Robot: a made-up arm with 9 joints. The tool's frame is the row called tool.
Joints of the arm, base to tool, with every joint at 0 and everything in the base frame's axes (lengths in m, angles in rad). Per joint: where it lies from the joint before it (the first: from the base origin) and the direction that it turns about. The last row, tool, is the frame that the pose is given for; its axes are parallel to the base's.
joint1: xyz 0 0 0.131 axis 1 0 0
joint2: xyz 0.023 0.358 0.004 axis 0 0 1
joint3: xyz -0.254 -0.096 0.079 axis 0 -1 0
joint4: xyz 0.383 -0.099 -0.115 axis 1 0 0
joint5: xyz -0.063 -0.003 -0.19 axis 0 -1 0
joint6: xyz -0.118 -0.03 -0.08 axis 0 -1 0
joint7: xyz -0.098 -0.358 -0.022 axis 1 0 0
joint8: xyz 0.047 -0.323 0.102 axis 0 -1 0
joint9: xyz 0.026 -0.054 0.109 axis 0 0 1
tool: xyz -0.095 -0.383 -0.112
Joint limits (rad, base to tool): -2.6..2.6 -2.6..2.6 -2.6..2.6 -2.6..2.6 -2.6..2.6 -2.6..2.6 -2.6..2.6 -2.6..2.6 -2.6..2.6
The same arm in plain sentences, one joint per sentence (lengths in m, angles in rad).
The arm has nine revolute joints in a row. What follows holds with every joint at zero, and every direction is one of the base frame's.
The first joint lies 0.1310 m along +z from the base frame's origin and turns about +x, from -2.6000 to 2.6000 rad.
The second joint lies 0.0230 m along +x and 0.3580 m along +y and 0.0040 m along +z from the first joint and turns about +z, from -2.6000 to 2.6000 rad.
The third joint lies 0.2540 m along -x and 0.0960 m along -y and 0.0790 m along +z from the second joint and turns about -y, from -2.6000 to 2.6000 rad.
The fourth joint lies 0.3830 m along +x and 0.0990 m along -y and 0.1150 m along -z from the third joint and turns about +x, from -2.6000 to 2.6000 rad.
The fifth joint lies 0.0630 m along -x and 0.0030 m along -y and 0.1900 m along -z from the fourth joint and turns about -y, from -2.6000 to 2.6000 rad.
The sixth joint lies 0.1180 m along -x and 0.0300 m along -y and 0.0800 m along -z from the fifth joint and turns about -y, from -2.6000 to 2.6000 rad.
The seventh joint lies 0.0980 m along -x and 0.3580 m along -y and 0.0220 m along -z from the sixth joint and turns about +x, from -2.6000 to 2.6000 rad.
The eighth joint lies 0.0470 m along +x and 0.3230 m along -y and 0.1020 m along +z from the seventh joint and turns about -y, from -2.6000 to 2.6000 rad.
The ninth joint lies 0.0260 m along +x and 0.0540 m along -y and 0.1090 m along +z from the eighth joint and turns about +z, from -2.6000 to 2.6000 rad.
The tool frame, which is the frame that the pose is given for, lies 0.0950 m along -x and 0.3830 m along -y and 0.1120 m along -z from the ninth joint; its axes are parallel to the base frame's.

